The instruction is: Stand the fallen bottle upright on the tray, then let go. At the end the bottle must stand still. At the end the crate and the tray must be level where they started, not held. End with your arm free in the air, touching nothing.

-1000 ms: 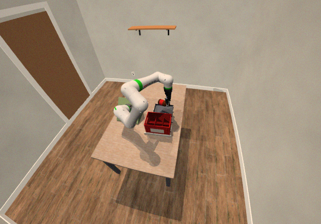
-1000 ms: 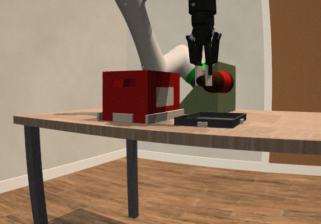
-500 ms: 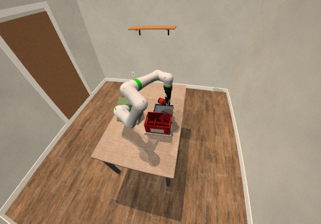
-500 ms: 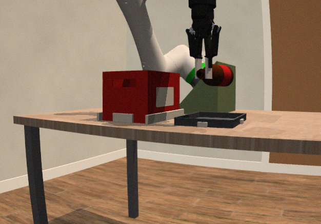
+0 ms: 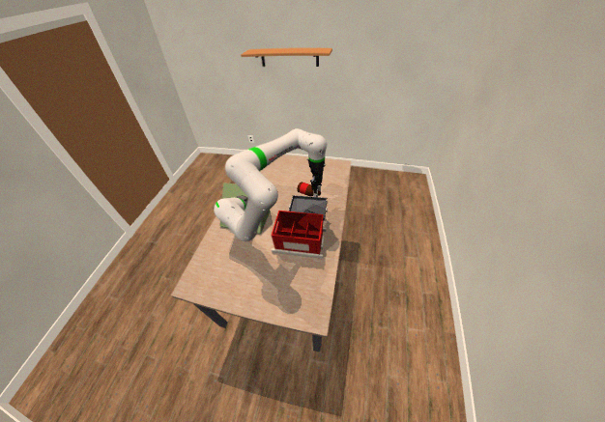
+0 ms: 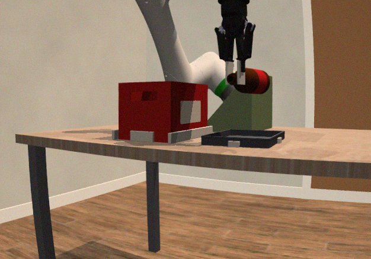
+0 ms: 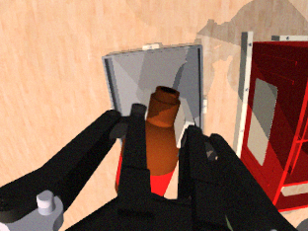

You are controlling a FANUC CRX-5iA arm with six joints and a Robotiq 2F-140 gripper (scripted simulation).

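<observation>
Now: hand 5 cm past the brown bottle, 2 cm to the right of it and 2 cm above it. From my hand the other things lie so: dark tray 7 cm behind, 2 cm to the left, 19 cm below; then red crate 8 cm behind, 26 cm to the right, 11 cm below.
</observation>
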